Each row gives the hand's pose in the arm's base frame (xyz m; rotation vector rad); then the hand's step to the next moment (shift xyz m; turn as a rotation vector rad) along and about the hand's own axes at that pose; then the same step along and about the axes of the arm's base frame.
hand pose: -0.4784 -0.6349 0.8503 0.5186 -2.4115 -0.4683
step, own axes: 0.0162 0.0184 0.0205 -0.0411 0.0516 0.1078
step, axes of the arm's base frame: -0.0294 0.0124 0.0010 -0.0514 0.0854 -0.0777
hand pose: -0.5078 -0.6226 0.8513 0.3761 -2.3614 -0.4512
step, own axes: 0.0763 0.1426 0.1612 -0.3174 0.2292 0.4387
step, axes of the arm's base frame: -0.1851 0.1335 -0.0089 -0.1042 0.4225 -0.3954
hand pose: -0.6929 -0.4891 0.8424 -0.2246 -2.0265 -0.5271
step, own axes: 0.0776 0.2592 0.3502 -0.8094 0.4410 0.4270
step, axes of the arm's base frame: -0.2180 0.3850 -0.0076 0.2259 0.6350 -0.7600
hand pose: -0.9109 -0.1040 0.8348 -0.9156 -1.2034 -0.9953
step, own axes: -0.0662 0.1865 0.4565 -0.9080 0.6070 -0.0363
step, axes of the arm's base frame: 0.0342 0.4963 -0.0104 0.5157 0.2609 -0.9275
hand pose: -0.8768 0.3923 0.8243 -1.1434 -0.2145 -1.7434
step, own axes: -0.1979 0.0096 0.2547 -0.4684 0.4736 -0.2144
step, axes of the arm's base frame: 0.1695 0.2740 -0.0188 0.2790 -0.0607 -0.6388
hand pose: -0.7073 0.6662 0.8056 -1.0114 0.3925 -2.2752
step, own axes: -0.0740 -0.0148 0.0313 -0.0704 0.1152 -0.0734
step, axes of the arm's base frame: 0.0559 0.0580 -0.0139 0.0293 -0.0421 -0.1449
